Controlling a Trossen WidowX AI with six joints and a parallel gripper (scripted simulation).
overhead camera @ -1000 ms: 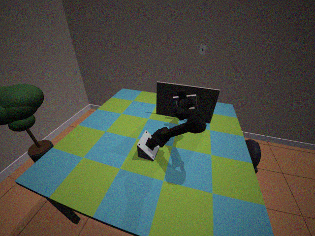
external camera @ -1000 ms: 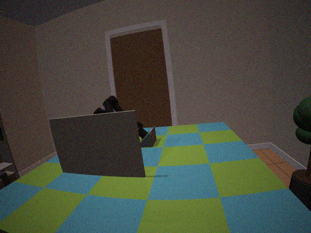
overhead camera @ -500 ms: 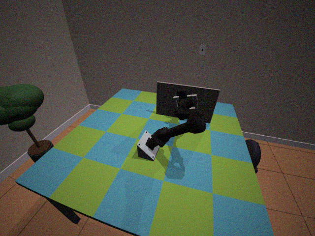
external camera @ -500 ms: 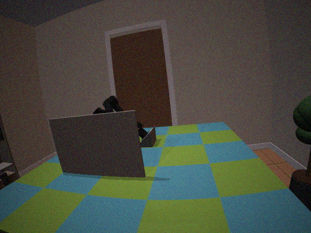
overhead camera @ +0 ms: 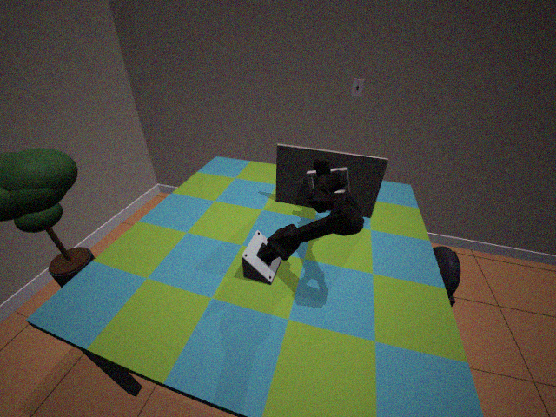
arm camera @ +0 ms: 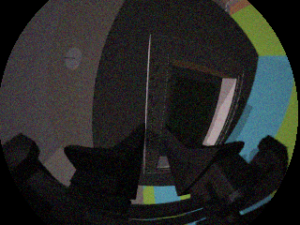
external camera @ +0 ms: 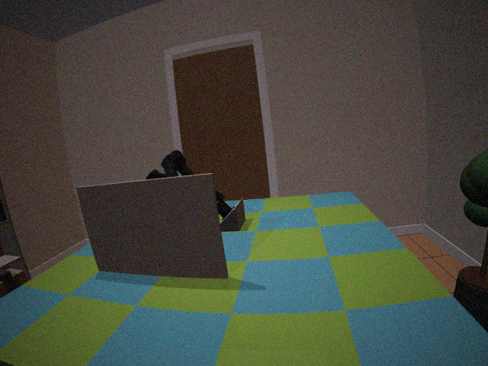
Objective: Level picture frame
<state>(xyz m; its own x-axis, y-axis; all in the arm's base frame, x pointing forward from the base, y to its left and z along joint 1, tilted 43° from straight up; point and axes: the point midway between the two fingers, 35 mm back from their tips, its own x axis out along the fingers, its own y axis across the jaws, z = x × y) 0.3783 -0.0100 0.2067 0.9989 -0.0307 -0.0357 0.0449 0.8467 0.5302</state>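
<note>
Right now the picture frame is 2 cm to the right of my gripper tip and 5 cm below it.
</note>
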